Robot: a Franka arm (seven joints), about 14 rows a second.
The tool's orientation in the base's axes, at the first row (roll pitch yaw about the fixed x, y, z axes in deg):
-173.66 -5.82 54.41
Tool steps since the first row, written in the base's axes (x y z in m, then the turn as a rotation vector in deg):
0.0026 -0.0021 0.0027 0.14 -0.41 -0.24
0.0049 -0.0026 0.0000 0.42 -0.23 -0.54
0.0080 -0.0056 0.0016 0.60 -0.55 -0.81
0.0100 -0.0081 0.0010 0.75 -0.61 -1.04
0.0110 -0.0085 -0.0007 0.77 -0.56 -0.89
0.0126 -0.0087 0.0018 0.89 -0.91 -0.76
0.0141 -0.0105 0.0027 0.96 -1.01 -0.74
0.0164 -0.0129 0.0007 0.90 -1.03 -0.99
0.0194 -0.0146 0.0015 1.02 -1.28 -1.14
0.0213 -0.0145 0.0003 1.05 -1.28 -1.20
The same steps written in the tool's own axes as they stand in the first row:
0.0001 0.0030 -0.0031 -0.27 0.37 0.17
0.0007 0.0055 -0.0005 0.00 0.53 0.49
0.0003 0.0095 -0.0027 -0.18 0.89 0.70
-0.0007 0.0126 -0.0025 -0.16 1.07 0.92
-0.0006 0.0139 -0.0009 -0.10 1.04 0.77
0.0004 0.0150 -0.0034 -0.30 1.33 0.59
-0.0001 0.0172 -0.0046 -0.34 1.44 0.55
-0.0009 0.0206 -0.0031 -0.41 1.43 0.80
-0.0004 0.0240 -0.0042 -0.56 1.69 0.91
0.0006 0.0256 -0.0031 -0.55 1.72 0.97

